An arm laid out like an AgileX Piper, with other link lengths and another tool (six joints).
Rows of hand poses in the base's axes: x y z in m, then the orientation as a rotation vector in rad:
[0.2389 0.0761 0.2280 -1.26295 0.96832 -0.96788]
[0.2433 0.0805 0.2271 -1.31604 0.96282 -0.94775]
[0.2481 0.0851 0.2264 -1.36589 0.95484 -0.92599]
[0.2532 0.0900 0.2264 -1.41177 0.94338 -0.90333]
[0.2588 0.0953 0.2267 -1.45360 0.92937 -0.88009]
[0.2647 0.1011 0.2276 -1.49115 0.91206 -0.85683]
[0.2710 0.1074 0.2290 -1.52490 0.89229 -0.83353]
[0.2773 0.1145 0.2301 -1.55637 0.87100 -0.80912]
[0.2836 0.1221 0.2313 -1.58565 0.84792 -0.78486]
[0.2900 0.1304 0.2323 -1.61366 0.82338 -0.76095]
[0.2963 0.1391 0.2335 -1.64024 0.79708 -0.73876]
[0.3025 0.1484 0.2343 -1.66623 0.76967 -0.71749]
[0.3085 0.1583 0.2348 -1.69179 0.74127 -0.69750]
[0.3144 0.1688 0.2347 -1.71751 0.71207 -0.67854]
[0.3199 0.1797 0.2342 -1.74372 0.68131 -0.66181]
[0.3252 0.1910 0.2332 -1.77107 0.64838 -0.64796]
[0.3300 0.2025 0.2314 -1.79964 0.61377 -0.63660]
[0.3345 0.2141 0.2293 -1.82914 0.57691 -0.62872]
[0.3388 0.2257 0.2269 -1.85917 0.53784 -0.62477]
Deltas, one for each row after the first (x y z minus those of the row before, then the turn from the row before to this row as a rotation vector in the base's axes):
[0.0044 0.0044 -0.0009 -0.02970 0.03152 0.02596]
[0.0048 0.0046 -0.0007 -0.02724 0.02904 0.02729]
[0.0051 0.0049 0.0000 -0.02472 0.02538 0.02876]
[0.0056 0.0053 0.0003 -0.02209 0.02220 0.02955]
[0.0059 0.0058 0.0009 -0.01961 0.01829 0.03058]
[0.0063 0.0063 0.0014 -0.01730 0.01518 0.03126]
[0.0063 0.0071 0.0011 -0.01551 0.01390 0.03225]
[0.0063 0.0076 0.0012 -0.01441 0.01198 0.03276]
[0.0064 0.0083 0.0010 -0.01410 0.01060 0.03311]
[0.0063 0.0087 0.0012 -0.01428 0.00832 0.03292]
[0.0062 0.0093 0.0008 -0.01471 0.00718 0.03287]
[0.0060 0.0099 0.0005 -0.01540 0.00597 0.03257]
[0.0059 0.0105 -0.0001 -0.01644 0.00524 0.03235]
[0.0055 0.0109 -0.0005 -0.01832 0.00356 0.03204]
[0.0053 0.0113 -0.0010 -0.02105 0.00145 0.03185]
[0.0048 0.0115 -0.0018 -0.02365 -0.00018 0.03152]
[0.0045 0.0116 -0.0021 -0.02639 -0.00280 0.03102]
[0.0043 0.0116 -0.0024 -0.02892 -0.00581 0.03025]

